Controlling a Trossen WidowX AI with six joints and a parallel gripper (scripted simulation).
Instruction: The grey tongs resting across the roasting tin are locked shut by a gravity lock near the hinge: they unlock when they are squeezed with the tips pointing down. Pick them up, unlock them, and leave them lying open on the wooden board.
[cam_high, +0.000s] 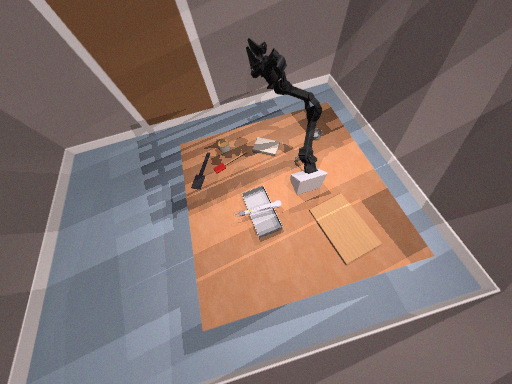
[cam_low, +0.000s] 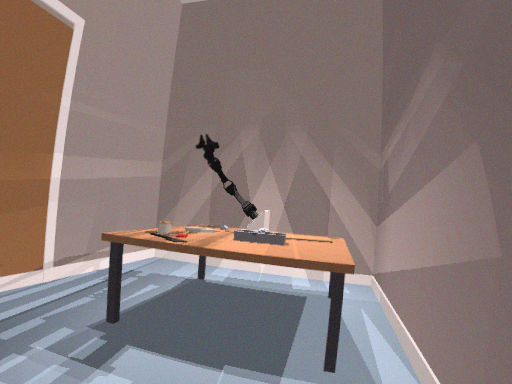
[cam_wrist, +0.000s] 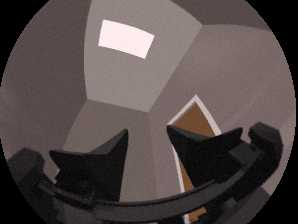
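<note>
Now: gripper tip 260 mm short of the yellow lock piece, 480 mm to the right of it and 630 mm above it. The rest, counted from my gripper tip: red spatula: 280 mm ahead, 30 mm to the left, 690 mm below; flat white block: 40 mm behind, 20 mm to the left, 690 mm below; small cup: 250 mm ahead, 120 mm to the right, 660 mm below.
</note>
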